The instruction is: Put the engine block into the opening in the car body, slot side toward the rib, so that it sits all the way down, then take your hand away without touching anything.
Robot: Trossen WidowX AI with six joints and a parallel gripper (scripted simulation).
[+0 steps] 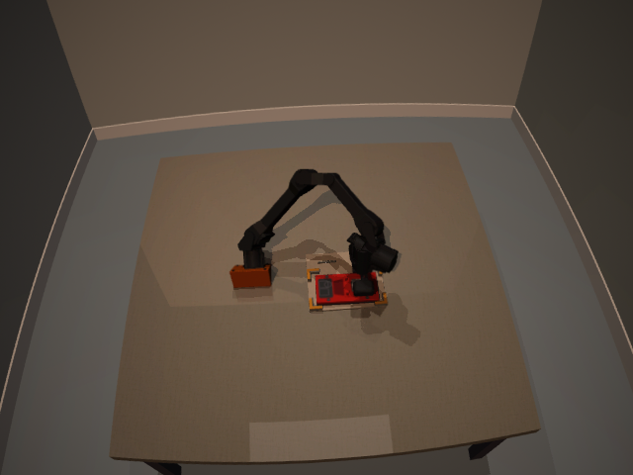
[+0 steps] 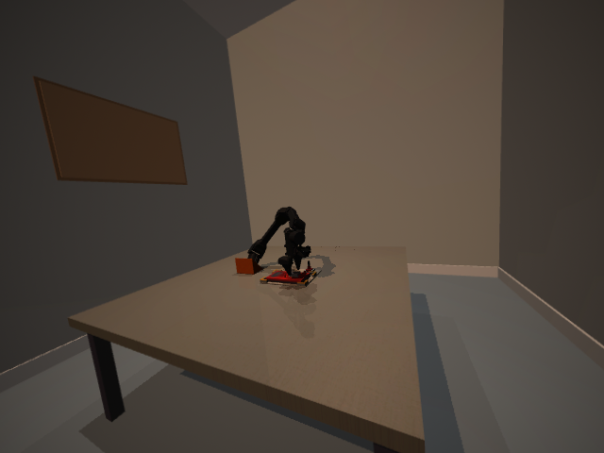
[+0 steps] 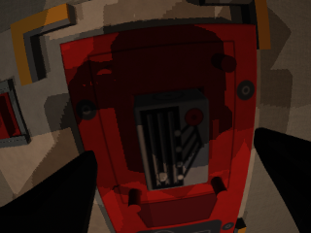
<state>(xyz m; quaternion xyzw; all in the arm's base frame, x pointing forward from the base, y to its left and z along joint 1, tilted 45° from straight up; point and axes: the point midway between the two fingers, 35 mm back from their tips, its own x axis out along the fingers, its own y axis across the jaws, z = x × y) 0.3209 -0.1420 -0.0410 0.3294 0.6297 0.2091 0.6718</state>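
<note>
Now: gripper tip 2 cm above the engine block and 1 cm to the right of it.
</note>
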